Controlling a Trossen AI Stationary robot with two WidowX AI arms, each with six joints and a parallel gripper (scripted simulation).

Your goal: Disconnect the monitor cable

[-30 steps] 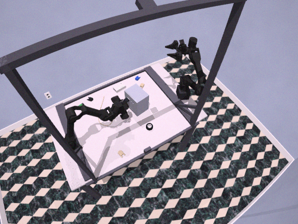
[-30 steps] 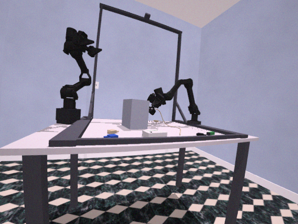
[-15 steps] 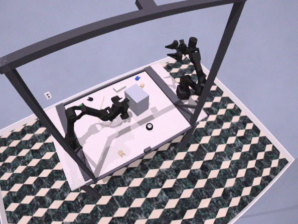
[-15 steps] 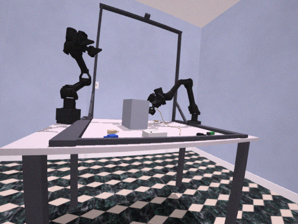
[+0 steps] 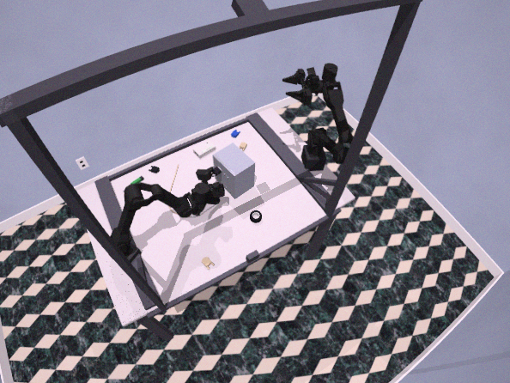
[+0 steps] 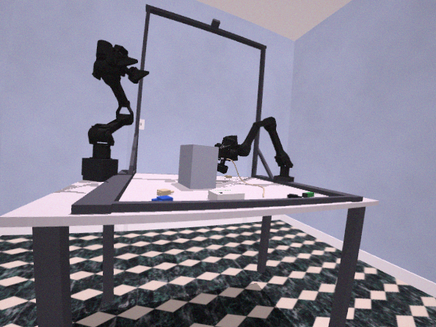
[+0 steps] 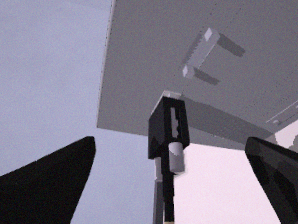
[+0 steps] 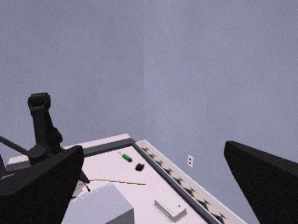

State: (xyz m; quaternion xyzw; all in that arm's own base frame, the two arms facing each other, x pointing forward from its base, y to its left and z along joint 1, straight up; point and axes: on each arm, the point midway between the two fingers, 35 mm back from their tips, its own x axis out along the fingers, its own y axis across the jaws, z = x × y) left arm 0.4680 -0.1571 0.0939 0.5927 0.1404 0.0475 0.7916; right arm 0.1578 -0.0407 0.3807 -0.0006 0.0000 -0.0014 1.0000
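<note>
Right now the grey box is 30 mm ahead of my left hand, 130 mm to the right of it and 50 mm below it.
</note>
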